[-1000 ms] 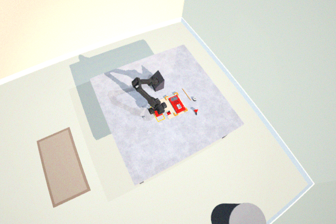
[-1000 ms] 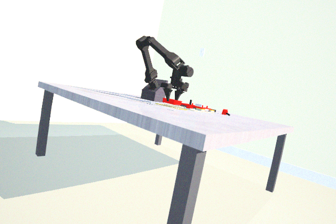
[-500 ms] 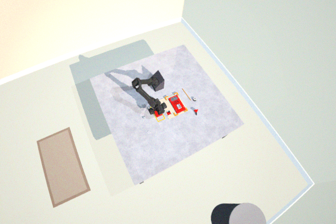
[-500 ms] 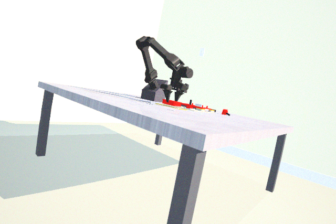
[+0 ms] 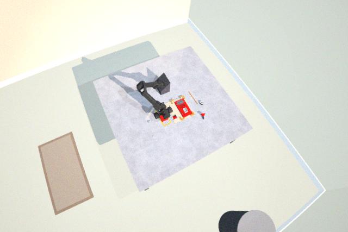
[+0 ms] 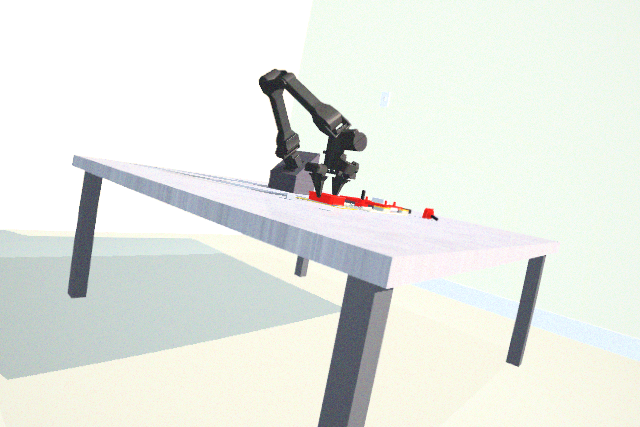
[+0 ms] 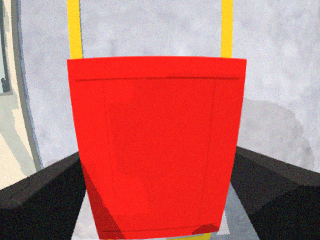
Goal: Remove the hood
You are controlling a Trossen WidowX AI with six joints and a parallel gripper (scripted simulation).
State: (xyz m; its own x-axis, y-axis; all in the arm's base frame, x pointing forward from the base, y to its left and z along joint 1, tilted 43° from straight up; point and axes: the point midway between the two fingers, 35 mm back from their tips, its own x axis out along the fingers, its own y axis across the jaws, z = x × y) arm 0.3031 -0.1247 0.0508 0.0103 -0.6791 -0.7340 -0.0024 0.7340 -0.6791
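My gripper tip is right at the hood. From my gripper tip the other things lie so: thin stick: 40 cm to the left, 7 cm behind, 1 cm below.
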